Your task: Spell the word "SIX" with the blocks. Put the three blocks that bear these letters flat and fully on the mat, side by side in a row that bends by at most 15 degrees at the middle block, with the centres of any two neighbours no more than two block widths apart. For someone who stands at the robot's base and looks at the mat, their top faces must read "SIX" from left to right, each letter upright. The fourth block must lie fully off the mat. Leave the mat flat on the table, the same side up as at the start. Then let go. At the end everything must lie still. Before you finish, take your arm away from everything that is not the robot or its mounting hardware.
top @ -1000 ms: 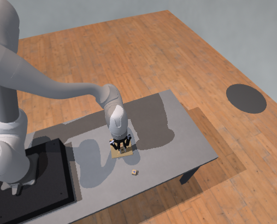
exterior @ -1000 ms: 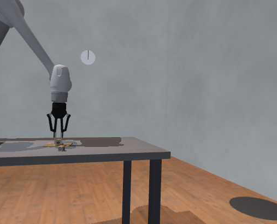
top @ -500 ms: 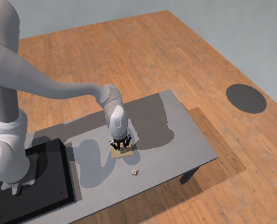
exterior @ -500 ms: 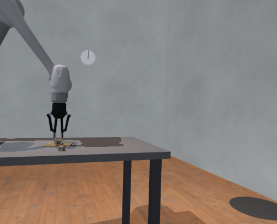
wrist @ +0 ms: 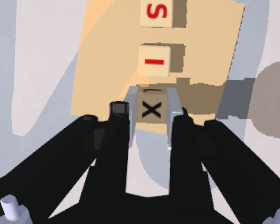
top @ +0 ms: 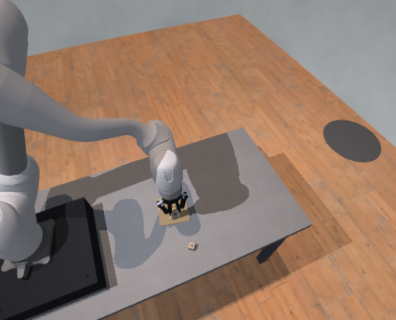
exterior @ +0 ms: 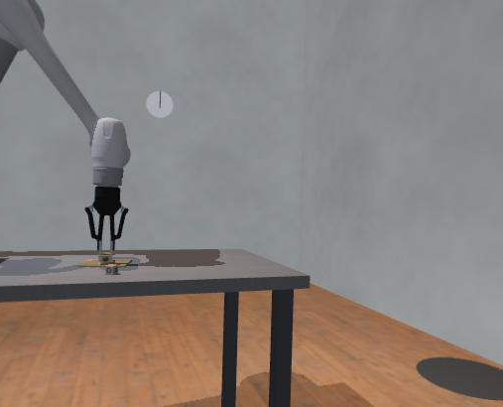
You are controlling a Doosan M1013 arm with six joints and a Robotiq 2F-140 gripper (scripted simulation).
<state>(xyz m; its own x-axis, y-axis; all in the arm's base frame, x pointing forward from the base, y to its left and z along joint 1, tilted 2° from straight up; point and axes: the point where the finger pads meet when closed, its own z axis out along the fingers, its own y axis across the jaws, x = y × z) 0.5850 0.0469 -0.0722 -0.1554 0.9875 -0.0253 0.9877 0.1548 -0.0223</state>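
My hand is 20 mm above the block. Round my hand: tan mat (10 mm behind, 40 mm to the left, 40 mm below).
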